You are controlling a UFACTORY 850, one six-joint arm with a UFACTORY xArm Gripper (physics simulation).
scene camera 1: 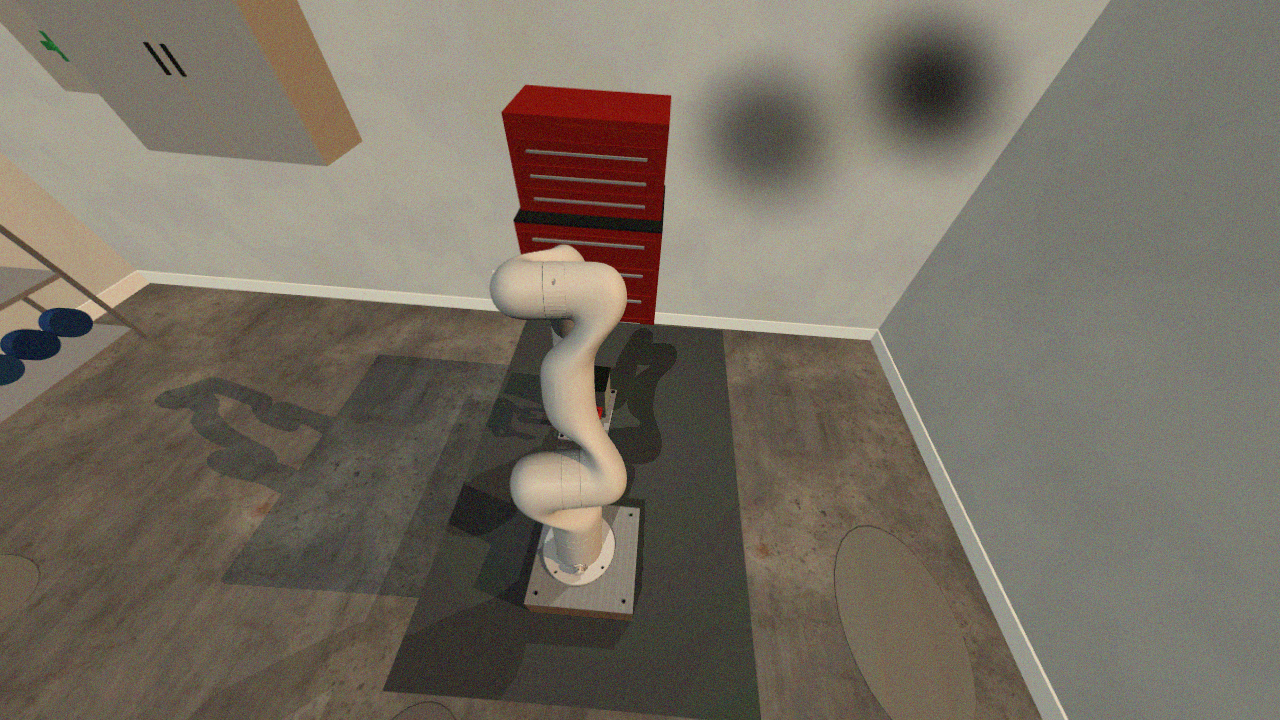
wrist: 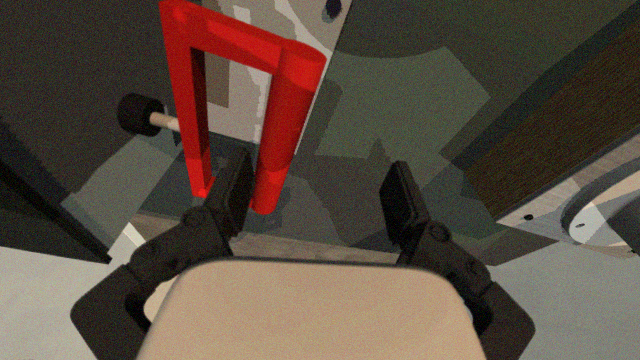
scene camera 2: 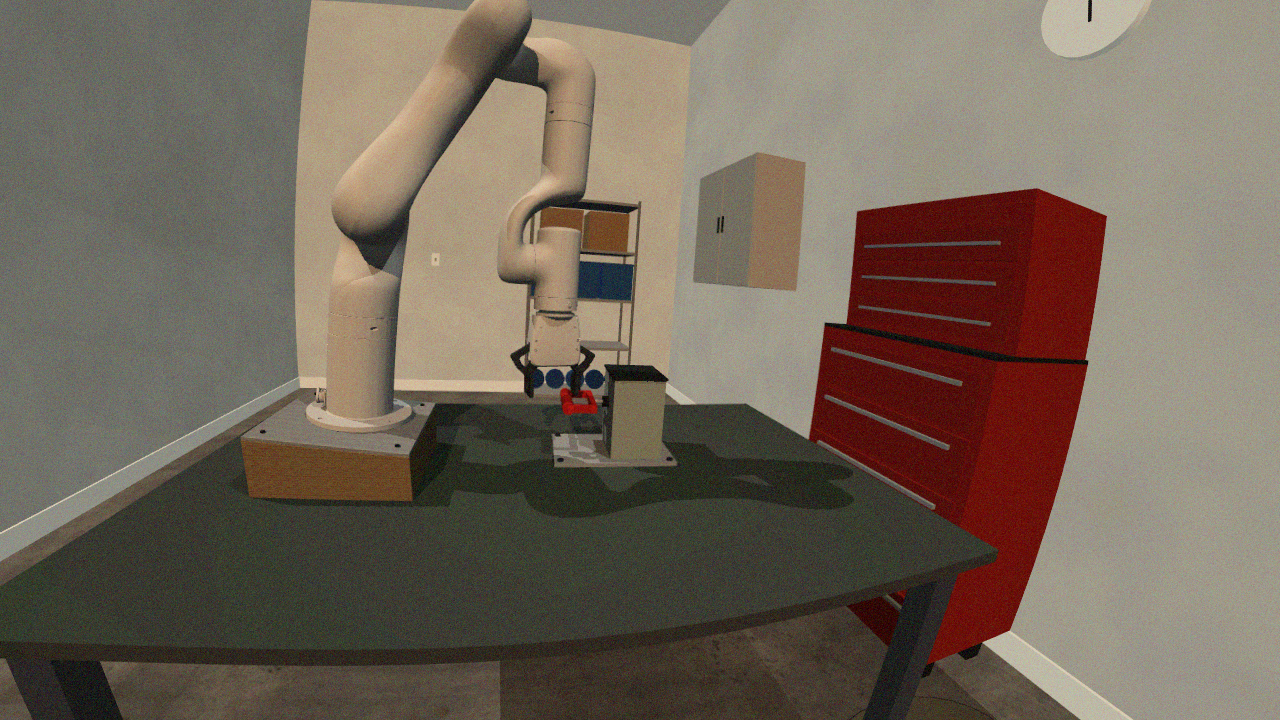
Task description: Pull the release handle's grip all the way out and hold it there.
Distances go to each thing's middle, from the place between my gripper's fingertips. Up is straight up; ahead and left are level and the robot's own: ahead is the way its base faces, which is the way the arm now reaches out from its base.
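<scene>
Pale base plate [scene camera 2: 569, 450]: my hand 12 cm short of it, 2 cm to the left of it, 11 cm above it.
</scene>
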